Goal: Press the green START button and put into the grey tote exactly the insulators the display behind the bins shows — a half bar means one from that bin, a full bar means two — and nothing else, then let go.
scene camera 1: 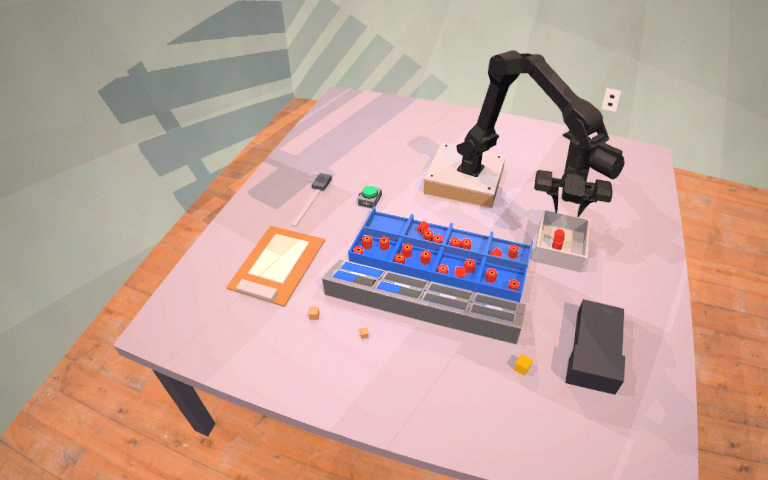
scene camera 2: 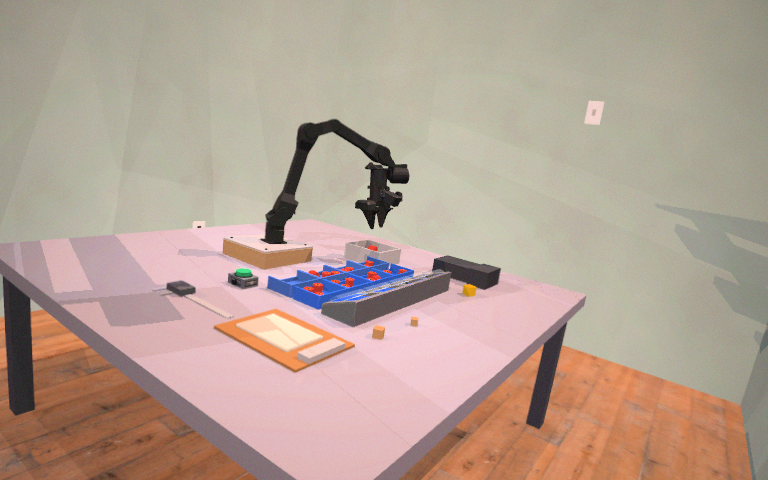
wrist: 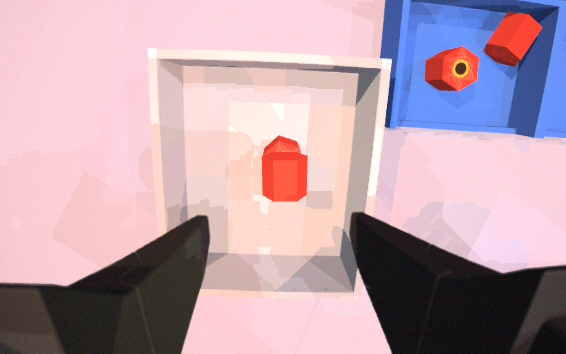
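My gripper [scene camera 1: 567, 213] [scene camera 2: 376, 226] [wrist: 280, 225] is open and empty above the grey tote [scene camera 1: 560, 260] [scene camera 2: 362, 253] [wrist: 270, 56]. In the tote, one red insulator [scene camera 1: 559, 233] [wrist: 284, 177] lies on its side and partly covers another red insulator [scene camera 1: 557, 245] [wrist: 281, 144] in the wrist view. The green START button [scene camera 1: 369, 191] [scene camera 2: 243, 272] stands left of the blue bins [scene camera 1: 373, 264] [scene camera 2: 305, 297] [wrist: 392, 75]. On the display [scene camera 1: 419, 310] [scene camera 2: 396, 297], the leftmost column shows a full upper bar and a half lower bar; the second shows a half lower bar. Other slots look unlit.
The back-left bin is empty; the other bins hold red insulators. A black box [scene camera 1: 597, 345] [scene camera 2: 467, 271] stands at the right. A yellow cube [scene camera 1: 523, 364] [scene camera 2: 468, 290], two small orange cubes, an orange clipboard [scene camera 1: 305, 266] and a black-ended strip lie on the table.
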